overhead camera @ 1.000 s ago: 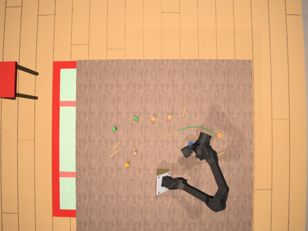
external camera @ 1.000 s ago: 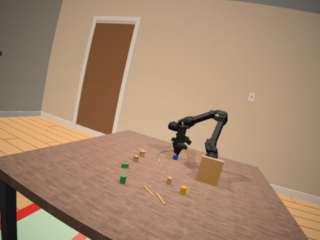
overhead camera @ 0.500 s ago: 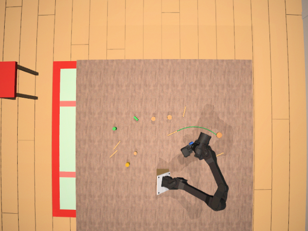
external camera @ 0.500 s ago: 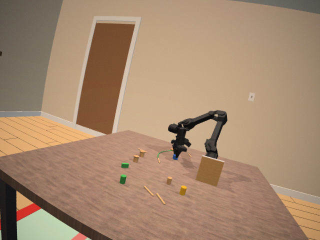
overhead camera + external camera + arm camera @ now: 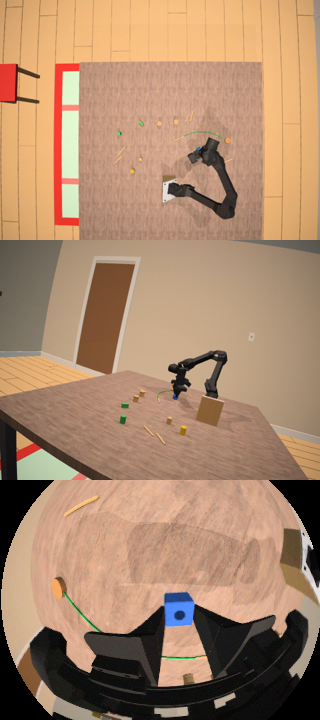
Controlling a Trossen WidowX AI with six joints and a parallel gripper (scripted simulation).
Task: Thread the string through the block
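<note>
The thin wooden stick lies 6 cm ahead of my gripper tip, 14 cm to the left of it and 1 cm below it. Round my gripper tip: yellow peg 21 cm behind, 43 cm to the left; round wooden button 10 cm ahead, 19 cm to the right, 1 cm below; blue block right at my gripper tip.
</note>
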